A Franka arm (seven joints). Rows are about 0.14 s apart.
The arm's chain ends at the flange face. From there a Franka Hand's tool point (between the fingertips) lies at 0.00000 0.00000 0.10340 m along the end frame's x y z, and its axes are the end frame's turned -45 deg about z.
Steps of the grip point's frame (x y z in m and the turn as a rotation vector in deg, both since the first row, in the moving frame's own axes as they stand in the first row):
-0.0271 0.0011 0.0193 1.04 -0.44 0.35
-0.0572 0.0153 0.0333 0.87 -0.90 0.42
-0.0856 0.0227 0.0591 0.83 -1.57 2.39
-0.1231 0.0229 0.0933 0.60 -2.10 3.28
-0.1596 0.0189 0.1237 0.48 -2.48 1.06
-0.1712 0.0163 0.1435 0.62 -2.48 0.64
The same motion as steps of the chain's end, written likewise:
-0.0165 0.0207 0.0193 0.42 -1.05 0.35
-0.0274 0.0512 0.0333 -0.02 -1.25 0.42
-0.0414 0.0757 0.0591 -0.52 -1.70 2.39
-0.0674 0.1014 0.0934 -1.06 -1.91 3.28
-0.0957 0.1237 0.1238 -1.41 -2.09 1.06
-0.1056 0.1302 0.1436 -1.32 -2.19 0.64

